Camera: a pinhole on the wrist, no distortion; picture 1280 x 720 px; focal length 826.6 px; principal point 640.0 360.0 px. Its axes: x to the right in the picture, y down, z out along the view. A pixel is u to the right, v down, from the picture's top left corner.
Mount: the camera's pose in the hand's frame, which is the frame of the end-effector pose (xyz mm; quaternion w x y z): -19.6 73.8 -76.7 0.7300 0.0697 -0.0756 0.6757
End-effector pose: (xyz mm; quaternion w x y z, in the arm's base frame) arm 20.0 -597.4 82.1 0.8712 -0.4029 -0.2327 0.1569
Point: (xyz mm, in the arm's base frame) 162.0 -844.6 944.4
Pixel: outside the picture
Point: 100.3 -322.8 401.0
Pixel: outside the picture
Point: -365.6 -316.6 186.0
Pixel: 886 610
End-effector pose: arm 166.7 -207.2 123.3 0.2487 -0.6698 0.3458 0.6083
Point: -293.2 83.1 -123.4
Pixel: 937 80
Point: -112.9 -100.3 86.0
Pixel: 1001 287
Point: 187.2 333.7 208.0
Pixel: 129 539
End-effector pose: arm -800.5 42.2 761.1 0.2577 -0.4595 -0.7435 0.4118
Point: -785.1 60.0 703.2
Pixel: 710 88
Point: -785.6 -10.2 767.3
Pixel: 62 590
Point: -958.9 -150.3 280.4
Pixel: 1184 537
